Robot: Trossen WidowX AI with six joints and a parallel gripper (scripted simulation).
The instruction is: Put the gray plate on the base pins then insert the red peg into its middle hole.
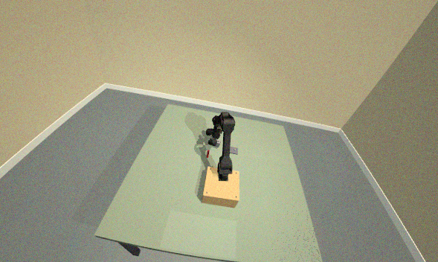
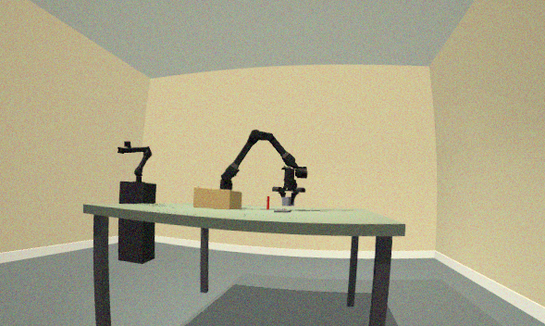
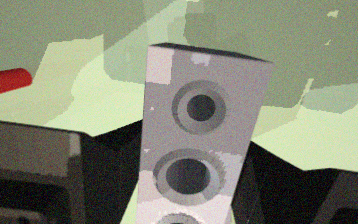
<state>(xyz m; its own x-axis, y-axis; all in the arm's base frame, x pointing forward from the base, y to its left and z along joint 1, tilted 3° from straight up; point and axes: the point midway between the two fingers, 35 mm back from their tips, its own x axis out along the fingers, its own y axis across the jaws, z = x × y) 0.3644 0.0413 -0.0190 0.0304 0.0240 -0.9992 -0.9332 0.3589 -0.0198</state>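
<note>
My gripper tip is 150 mm to the left of the gray base, 30 mm past it and 30 mm above it. Round my gripper tip: red peg (120 mm behind, 50 mm to the left); gray plate (30 mm above).
</note>
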